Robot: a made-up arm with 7 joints. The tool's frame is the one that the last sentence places.
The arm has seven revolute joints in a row. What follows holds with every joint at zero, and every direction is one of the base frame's.
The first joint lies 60 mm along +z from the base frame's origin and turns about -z.
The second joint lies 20 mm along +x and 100 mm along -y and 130 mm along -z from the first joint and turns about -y.
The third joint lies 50 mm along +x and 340 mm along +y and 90 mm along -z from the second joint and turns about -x.
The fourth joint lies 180 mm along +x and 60 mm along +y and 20 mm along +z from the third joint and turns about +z.
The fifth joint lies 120 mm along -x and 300 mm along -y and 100 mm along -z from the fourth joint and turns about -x.
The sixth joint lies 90 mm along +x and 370 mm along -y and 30 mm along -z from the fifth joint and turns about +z.
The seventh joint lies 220 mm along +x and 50 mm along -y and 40 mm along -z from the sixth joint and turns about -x.
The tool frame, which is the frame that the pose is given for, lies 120 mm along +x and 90 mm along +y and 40 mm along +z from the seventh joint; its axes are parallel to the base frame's.
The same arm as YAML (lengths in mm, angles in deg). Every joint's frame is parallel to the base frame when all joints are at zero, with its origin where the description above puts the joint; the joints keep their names.
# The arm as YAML. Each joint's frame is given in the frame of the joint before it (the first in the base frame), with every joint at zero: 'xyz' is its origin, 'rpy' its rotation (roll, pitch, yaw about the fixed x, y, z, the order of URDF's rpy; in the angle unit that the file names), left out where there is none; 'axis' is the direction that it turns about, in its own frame. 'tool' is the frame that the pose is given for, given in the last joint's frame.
units:
  length: mm
  angle: deg
joints:
  - name: joint 1
    type: revolute
    origin:
      xyz: [0.0, 0.0, 60.0]
    axis: [0.0, 0.0, -1.0]
  - name: joint 2
    type: revolute
    origin:
      xyz: [20.0, -100.0, -130.0]
    axis: [0.0, -1.0, 0.0]
  - name: joint 3
    type: revolute
    origin:
      xyz: [50.0, 340.0, -90.0]
    axis: [-1.0, 0.0, 0.0]
  - name: joint 4
    type: revolute
    origin:
      xyz: [180.0, 60.0, 20.0]
    axis: [0.0, 0.0, 1.0]
  - name: joint 5
    type: revolute
    origin:
      xyz: [-120.0, -300.0, -100.0]
    axis: [-1.0, 0.0, 0.0]
  - name: joint 6
    type: revolute
    origin:
      xyz: [90.0, -370.0, -30.0]
    axis: [0.0, 0.0, 1.0]
  - name: joint 7
    type: revolute
    origin:
      xyz: [220.0, -50.0, -40.0]
    axis: [-1.0, 0.0, 0.0]
tool:
  origin:
    xyz: [120.0, 90.0, 40.0]

